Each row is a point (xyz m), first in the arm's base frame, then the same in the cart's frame.
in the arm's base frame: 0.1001 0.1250 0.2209
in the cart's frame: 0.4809 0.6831 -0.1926
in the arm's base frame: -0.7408 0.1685 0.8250
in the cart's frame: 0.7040 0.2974 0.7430
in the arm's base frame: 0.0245 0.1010 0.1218
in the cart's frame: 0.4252 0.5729 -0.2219
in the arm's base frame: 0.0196 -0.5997 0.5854
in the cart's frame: 1.2502 0.4144 -0.2129
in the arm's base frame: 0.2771 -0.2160 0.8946
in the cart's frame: 1.1925 0.9257 -0.0023
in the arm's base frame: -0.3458 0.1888 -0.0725
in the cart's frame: 0.1802 0.2507 -0.0849
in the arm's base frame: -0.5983 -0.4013 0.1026
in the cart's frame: 0.7018 -0.1620 -0.0669
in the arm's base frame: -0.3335 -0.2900 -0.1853
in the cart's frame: 0.4747 -0.0189 -0.3725
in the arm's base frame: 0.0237 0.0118 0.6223
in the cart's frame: 0.8093 0.7308 0.0713
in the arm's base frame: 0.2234 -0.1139 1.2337
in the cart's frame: 1.3213 1.0708 0.2988
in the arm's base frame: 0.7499 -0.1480 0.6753
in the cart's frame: 1.0728 1.2362 -0.4091
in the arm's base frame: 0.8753 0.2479 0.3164
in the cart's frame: 0.5637 1.3816 -0.5538
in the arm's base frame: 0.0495 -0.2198 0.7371
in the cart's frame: 1.0618 0.6841 0.0320
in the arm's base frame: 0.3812 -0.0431 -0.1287
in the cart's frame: 0.4296 0.6775 -0.6689
